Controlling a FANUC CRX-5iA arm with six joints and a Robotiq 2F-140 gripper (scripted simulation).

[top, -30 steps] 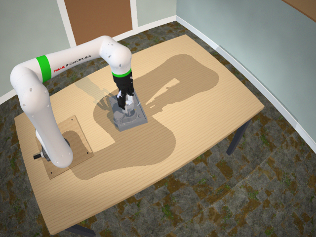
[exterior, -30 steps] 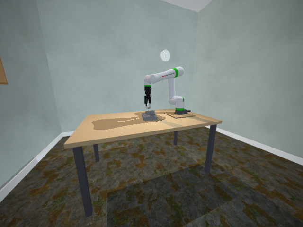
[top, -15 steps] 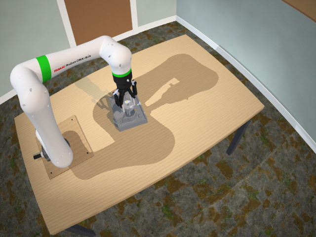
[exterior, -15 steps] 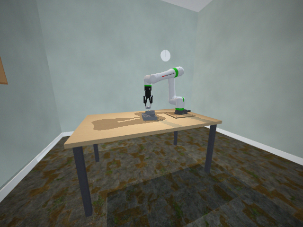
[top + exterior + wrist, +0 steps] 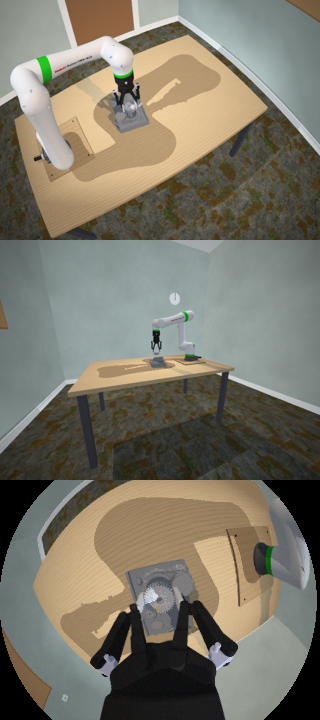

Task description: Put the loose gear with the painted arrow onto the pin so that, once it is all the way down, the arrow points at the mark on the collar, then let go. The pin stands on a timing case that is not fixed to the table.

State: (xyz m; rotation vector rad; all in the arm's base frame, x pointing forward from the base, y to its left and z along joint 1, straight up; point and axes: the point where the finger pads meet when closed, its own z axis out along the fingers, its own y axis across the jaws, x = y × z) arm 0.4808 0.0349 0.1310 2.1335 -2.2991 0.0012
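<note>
The grey gear lies 2 cm below my hand.
</note>
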